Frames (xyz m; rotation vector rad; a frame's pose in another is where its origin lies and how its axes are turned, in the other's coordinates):
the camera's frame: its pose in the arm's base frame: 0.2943 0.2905 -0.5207 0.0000 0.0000 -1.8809
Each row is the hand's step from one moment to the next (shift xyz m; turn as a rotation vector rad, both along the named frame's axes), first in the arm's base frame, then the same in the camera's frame.
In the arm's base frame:
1: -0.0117 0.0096 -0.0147 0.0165 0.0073 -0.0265
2: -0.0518 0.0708 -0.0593 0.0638 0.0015 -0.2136
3: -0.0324 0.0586 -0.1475 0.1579 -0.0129 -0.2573
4: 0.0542 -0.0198 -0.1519 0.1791 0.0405 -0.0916
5: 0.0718 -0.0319 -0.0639 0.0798 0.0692 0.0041
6: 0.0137 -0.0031 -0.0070 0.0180 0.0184 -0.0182
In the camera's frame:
1: -0.0056 -0.0141 -0.0147 -0.0120 0.0135 -0.0265
2: -0.0516 -0.0709 -0.0593 -0.0209 0.0603 -0.2136
3: -0.0459 -0.0487 -0.1475 -0.0359 0.1543 -0.2573
4: 0.0023 0.0577 -0.1519 -0.0932 0.1582 -0.0916
5: 0.0085 0.0781 -0.0639 -0.0903 0.0549 0.0041
6: -0.0012 0.0140 -0.0070 -0.0230 0.0115 -0.0182

